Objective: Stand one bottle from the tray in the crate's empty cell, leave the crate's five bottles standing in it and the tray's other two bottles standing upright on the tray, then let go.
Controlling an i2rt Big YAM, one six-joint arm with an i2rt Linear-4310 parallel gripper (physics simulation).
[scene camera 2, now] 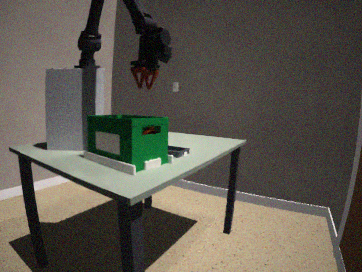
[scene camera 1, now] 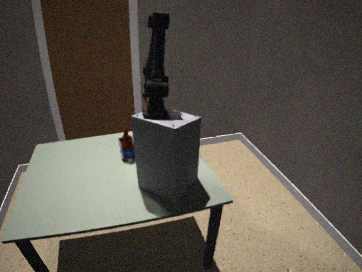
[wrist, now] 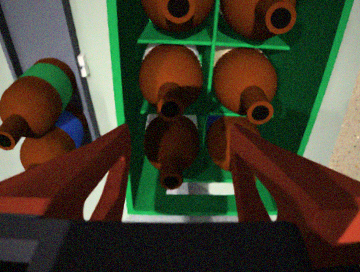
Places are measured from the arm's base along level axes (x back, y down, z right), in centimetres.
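Pixels of known places: gripper, fingertip midpoint: [scene camera 2: 144,88] [wrist: 180,135]; arm's base at its link origin: [scene camera 2: 87,68] [scene camera 1: 155,116].
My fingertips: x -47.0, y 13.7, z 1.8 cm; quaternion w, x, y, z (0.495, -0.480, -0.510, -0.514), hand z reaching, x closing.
Ahead of a thing's pixels: the offset from my fingertips to its top centre. "spot": to the spot under its first point.
The green crate @(dy +10.6, dx +5.6, dz +4.0 cm) [scene camera 2: 151,147] [wrist: 118,75] stands on the table, hidden in scene camera 1. In the wrist view three rows of two brown bottles stand in its cells: back left [wrist: 177,22], back right [wrist: 250,20], middle left [wrist: 170,75], middle right [wrist: 245,77], near left [wrist: 171,145] and near right [wrist: 219,142], partly behind a finger. A green-labelled bottle @(dy +12.1, dx +10.0, dz -18.4 cm) [wrist: 47,82] and a blue-labelled bottle @(dy +12.1, dx +17.4, dz -17.7 cm) [wrist: 47,150] [scene camera 1: 128,152] stand upright on the dark tray @(dy +25.6, dx +7.9, dz -18.6 cm) [wrist: 37,22] [scene camera 2: 178,152]. My gripper [scene camera 2: 145,88] [wrist: 180,135] is partly open and empty, high above the crate.
White strips @(spot: dy +26.5, dx +1.3, dz +14.4 cm) [scene camera 2: 111,163] lie along the crate's base. A tall grey pedestal [scene camera 1: 167,160] [scene camera 2: 64,110] carries the arm and hides the crate in scene camera 1. The table's edge [scene camera 2: 187,171] runs near the crate.
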